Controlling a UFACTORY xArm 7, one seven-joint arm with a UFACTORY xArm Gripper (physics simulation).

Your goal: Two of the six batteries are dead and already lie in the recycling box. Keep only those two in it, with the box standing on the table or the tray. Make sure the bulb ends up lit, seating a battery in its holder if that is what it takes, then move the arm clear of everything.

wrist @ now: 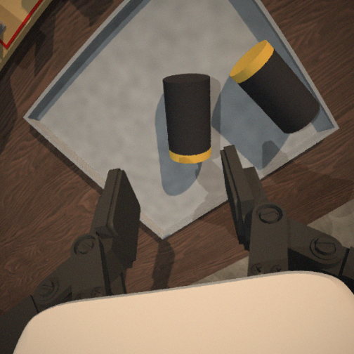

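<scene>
The grey, shallow open box [95, 174] stands on the dark wood surface in the wrist view. Two black batteries with yellow ends show in it. One battery [188, 117] is near the middle, its yellow end towards the gripper. The other battery [282, 95] is by the right wall, slanted, its yellow end up and to the left; whether it touches the wall is unclear. My gripper [176, 178] is open and empty, with its fingers over the box's near corner and the middle battery just beyond the fingertips. The bulb does not show.
A corner of the tan circuit board [19, 17] with a red line shows at the top left, beyond the box. A pale grey surface [336, 221] shows at the lower right. The dark wood table [30, 200] surrounds the box.
</scene>
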